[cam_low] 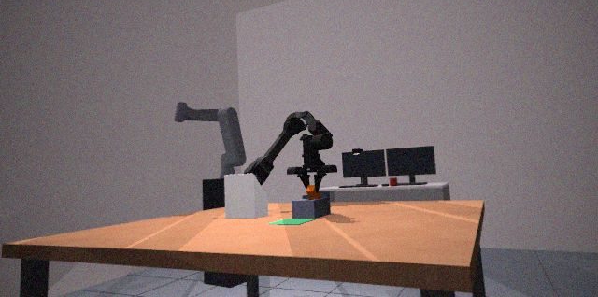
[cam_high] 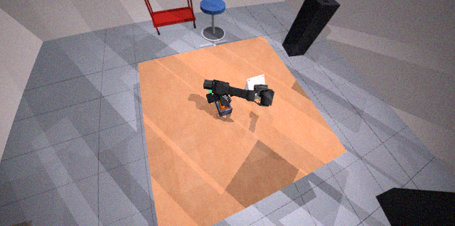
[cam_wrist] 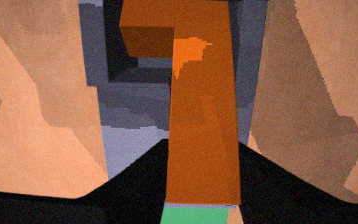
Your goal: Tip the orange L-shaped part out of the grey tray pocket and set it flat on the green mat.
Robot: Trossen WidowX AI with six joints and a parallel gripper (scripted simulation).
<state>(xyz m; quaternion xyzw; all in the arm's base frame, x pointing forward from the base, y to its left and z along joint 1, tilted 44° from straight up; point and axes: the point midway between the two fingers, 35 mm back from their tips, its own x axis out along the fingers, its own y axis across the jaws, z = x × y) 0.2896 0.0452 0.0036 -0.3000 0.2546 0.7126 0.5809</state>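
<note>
The green mat lies 10 mm ahead of my gripper tip, 140 mm to the right of it and 100 mm below it.
</note>
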